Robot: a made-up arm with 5 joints.
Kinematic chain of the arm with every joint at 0, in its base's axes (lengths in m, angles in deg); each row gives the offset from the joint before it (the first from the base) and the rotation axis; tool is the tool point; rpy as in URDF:
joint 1: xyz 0.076 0 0.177 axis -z
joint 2: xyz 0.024 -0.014 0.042 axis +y
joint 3: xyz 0.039 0 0.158 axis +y
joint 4: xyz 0.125 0 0.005 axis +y
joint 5: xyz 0.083 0.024 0 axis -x
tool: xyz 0 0 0 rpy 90 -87.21 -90
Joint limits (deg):
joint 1: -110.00..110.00
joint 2: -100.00..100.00
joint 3: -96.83..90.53
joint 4: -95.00..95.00
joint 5: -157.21..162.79
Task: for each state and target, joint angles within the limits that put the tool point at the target. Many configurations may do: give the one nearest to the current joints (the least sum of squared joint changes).
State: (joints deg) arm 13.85 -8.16 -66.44 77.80 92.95
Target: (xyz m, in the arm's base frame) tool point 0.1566 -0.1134 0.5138
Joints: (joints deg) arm 58.72 -9.12 -69.94 72.89 92.95
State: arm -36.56 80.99 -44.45 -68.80 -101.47
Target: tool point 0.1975 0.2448 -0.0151
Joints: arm -61.51 100.00 -22.58 -42.63 -101.47
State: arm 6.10 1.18 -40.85 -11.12 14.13
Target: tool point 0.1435 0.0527 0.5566
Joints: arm -31.27 -28.90 -26.89 -7.67 14.13
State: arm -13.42 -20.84 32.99 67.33 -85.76
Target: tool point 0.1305 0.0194 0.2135
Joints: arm -9.64 -12.85 67.61 68.99 -85.76
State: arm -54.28 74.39 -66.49 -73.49 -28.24
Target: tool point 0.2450 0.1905 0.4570
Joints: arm -46.17 44.06 -75.46 -66.59 -28.24
